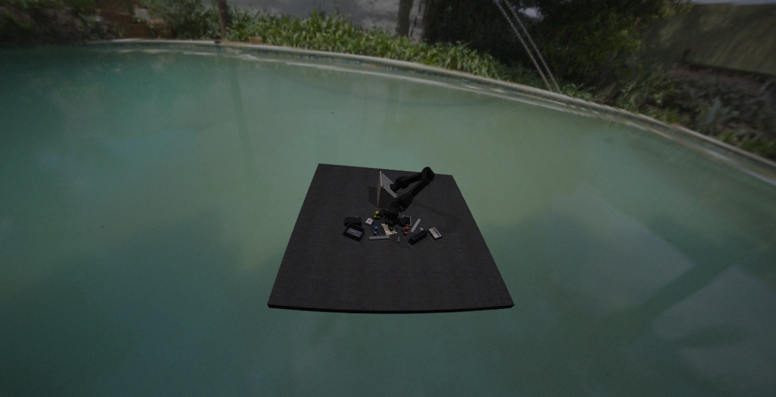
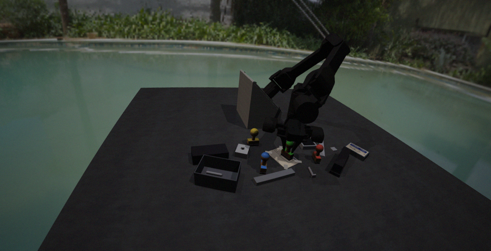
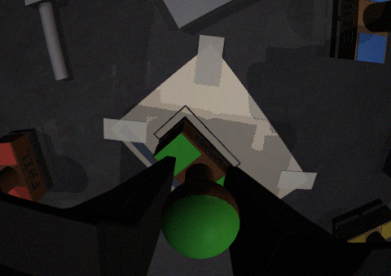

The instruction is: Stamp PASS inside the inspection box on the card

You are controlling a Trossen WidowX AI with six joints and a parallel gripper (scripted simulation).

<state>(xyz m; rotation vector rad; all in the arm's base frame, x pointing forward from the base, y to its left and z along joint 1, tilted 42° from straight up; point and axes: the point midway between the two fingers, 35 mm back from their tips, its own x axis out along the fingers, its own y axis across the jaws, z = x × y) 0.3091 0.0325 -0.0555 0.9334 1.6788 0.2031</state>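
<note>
The cream card lies 1 cm behind my gripper tip, 1 cm to the right of it and 3 cm below it. Round my gripper tip: blue stamp: 4 cm ahead, 10 cm to the right, 1 cm below; then bolt: 9 cm ahead, 5 cm to the left, 2 cm below; then green stamp: right at my gripper tip.
</note>
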